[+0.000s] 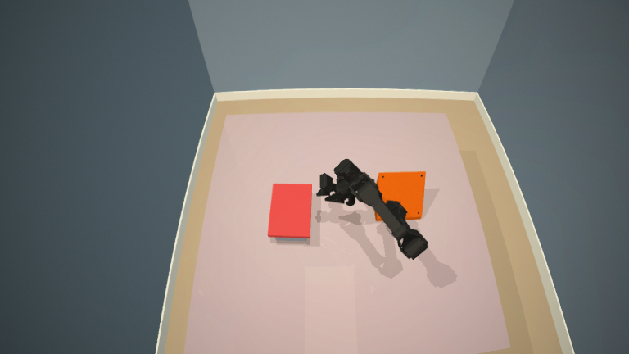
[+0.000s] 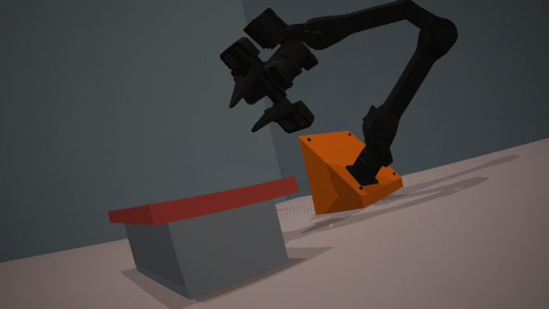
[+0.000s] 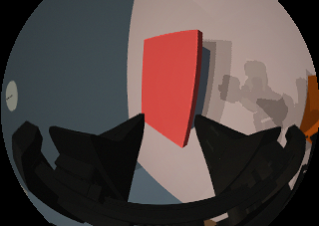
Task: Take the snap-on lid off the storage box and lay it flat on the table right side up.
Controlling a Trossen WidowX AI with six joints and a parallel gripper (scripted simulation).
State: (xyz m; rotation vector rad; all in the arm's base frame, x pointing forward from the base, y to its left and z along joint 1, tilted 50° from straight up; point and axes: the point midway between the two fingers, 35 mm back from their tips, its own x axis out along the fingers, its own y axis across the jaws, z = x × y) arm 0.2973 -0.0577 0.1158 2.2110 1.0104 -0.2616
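The red lid lies 130 mm ahead of my gripper tip, 10 mm to the left of it and 100 mm below it. Also, from my gripper tip: grey storage box 130 mm ahead, 10 mm to the left, 150 mm below.
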